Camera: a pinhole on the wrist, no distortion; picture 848 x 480 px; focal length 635.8 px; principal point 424.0 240.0 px. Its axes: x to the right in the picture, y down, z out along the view. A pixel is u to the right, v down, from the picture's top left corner.
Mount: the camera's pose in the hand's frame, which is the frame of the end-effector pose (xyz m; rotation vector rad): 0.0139 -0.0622 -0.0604 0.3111 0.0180 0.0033
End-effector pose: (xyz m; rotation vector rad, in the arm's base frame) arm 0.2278 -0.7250 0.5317 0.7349 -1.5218 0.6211
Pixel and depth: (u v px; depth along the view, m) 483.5 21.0 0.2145
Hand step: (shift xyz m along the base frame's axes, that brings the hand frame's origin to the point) 0.0710 -0.2232 0.0201
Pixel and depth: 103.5 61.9 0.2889
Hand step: 0.0514 -0.2826 -0.1506
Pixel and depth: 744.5 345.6 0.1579
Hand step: -0.0004 -0.1366 0.0847
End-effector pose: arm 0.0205 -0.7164 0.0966 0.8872 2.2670 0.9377
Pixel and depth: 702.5 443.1 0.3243
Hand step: 0.0584 0.1982 -0.2537
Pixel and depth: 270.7 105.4 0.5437
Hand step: 0.2284 -0.0897 -0.4960
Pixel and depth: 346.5 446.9 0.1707
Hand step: 0.0597 0.0124 -0.1199
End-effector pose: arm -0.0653 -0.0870 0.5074 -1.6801 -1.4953 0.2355
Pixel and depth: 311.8 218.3 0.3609
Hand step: -0.3237 0.0762 -0.0636
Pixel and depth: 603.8 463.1 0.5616
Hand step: -0.3226 0.4027 -0.2281
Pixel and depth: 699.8 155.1 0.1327
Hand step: -0.1046 0.0833 0.0732
